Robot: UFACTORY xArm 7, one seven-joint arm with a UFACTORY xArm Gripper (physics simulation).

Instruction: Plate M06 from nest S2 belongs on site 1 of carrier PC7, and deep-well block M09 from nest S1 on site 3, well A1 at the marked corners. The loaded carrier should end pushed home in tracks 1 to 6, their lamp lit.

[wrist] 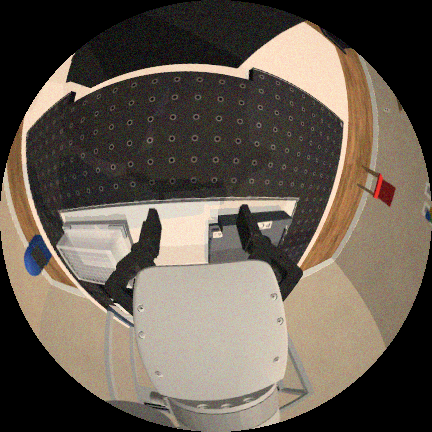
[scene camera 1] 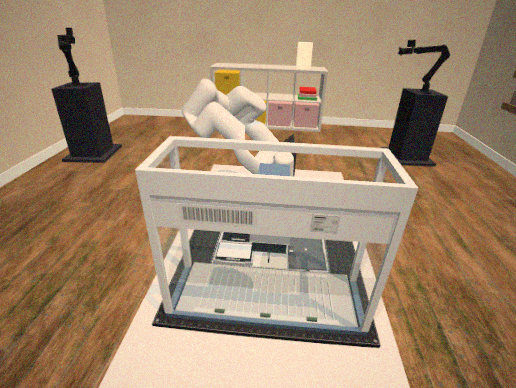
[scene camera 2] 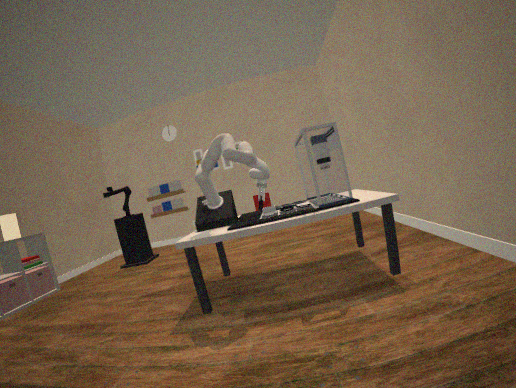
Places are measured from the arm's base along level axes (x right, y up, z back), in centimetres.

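Pixels of known places: gripper, fingertip midpoint: (wrist: 198, 214) (scene camera 2: 260, 209); arm's base, origin of the base link: (scene camera 2: 215, 202).
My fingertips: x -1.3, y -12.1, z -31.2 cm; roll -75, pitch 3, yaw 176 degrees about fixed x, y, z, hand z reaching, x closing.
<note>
Ahead of a thing's pixels: the offset from my fingertips to its top centre. Level surfaces: height alone.
Grey carrier PC7 @(dx -7.3, dy -0.5, dz -18.8 cm) (wrist: 277, 237) (scene camera 1: 307, 255) lies on the right of a white tray; labels show near its robot-side end. A translucent white box-like labware piece @(dx +17.5, dy +1.9, dz -5.3 cm) (wrist: 92, 255) stands on the tray's left; I cannot read whether it is M06 or M09. My gripper (wrist: 198, 214) (scene camera 2: 261, 203) is open and empty over the tray's robot-side end, one finger overlapping the carrier's end in the wrist view, the other beside the labware. In scene camera 1 a panel hides the fingers. The grooved track deck (scene camera 1: 272, 295) has several small green lamp blocks at its front; whether they are lit is unclear.
A white open frame (scene camera 1: 275, 182) rises over the track deck. A black perforated board @(dy -3.5 cm) (wrist: 195, 127) lies between the tray and the black arm base (wrist: 165, 42). A red chair-like object (wrist: 385, 190) and a blue object (wrist: 37, 255) stand beyond the table.
</note>
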